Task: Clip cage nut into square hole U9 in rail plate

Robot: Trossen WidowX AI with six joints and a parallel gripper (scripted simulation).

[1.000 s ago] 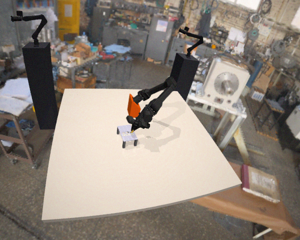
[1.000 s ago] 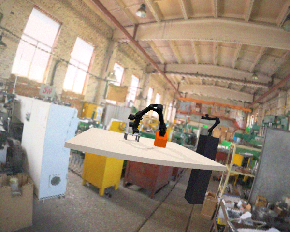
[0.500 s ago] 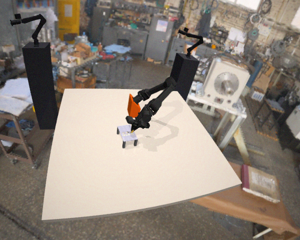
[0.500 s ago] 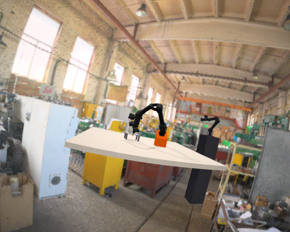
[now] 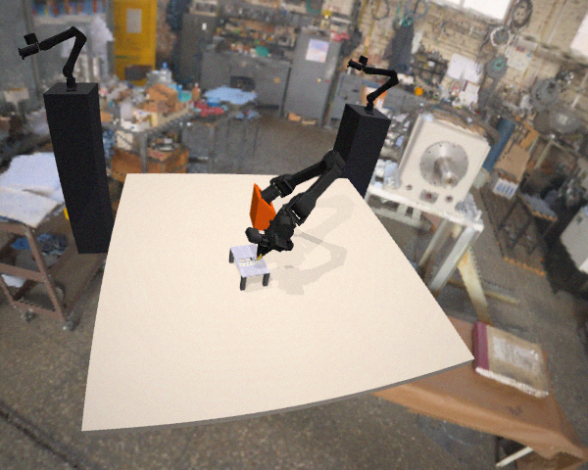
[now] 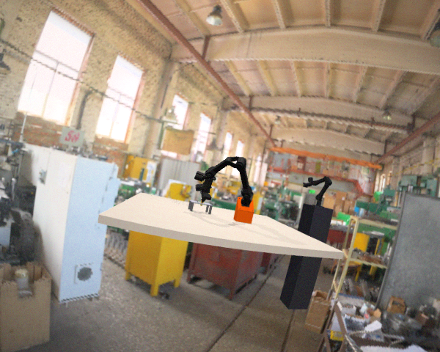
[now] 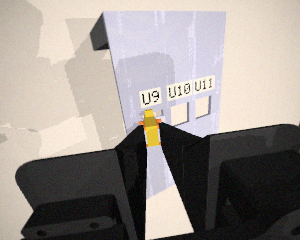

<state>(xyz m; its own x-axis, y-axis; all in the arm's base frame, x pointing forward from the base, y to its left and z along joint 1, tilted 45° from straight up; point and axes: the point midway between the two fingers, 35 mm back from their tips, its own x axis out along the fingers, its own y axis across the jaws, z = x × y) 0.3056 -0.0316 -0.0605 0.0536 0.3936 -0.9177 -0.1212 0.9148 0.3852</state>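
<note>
Right now the orange cage nut is 1 cm below my gripper tip.
</note>
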